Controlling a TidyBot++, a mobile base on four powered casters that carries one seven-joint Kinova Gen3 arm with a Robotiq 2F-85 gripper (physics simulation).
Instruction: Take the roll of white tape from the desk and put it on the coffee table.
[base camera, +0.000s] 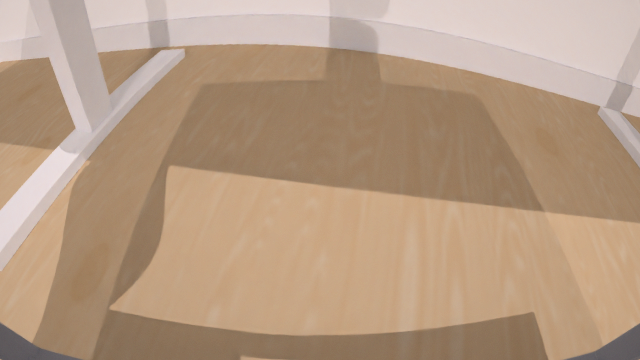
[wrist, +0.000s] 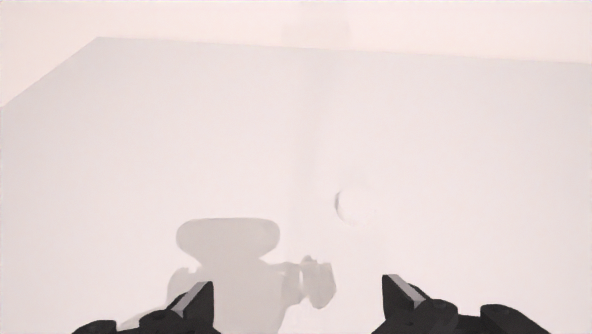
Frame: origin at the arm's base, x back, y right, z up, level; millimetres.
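Seen in the pictures: gripper, between the fingertips: (wrist: 298, 297).
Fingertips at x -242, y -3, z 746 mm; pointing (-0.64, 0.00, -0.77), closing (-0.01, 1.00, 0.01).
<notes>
A point is followed by its place in that frame.
The roll of white tape (wrist: 352, 206) @[x -415, y 72, z 578 mm] lies on the white desk (wrist: 150, 125) @[x -623, y -267, z 554 mm] in the wrist view, right of the middle. It is almost the same colour as the desk top, and a thin grey edge on its left side shows best. My gripper (wrist: 298, 297) @[x -242, y -3, z 746 mm] is open, with its fingers wide apart at the bottom of the wrist view. The tape shows beyond the fingertips, a little left of the right finger, with nothing between the fingers. The coffee table does not show in either view.
In the base camera view a white desk leg (base camera: 75, 65) @[x -587, y -434, z -233 mm] stands on a long white foot (base camera: 37, 192) at the left. Another white foot (base camera: 622, 131) shows at the right edge. A white wall (base camera: 250, 6) @[x -1022, y -184, z -284 mm] with a baseboard (base camera: 260, 31) @[x -1003, y -156, z -357 mm] runs behind.
</notes>
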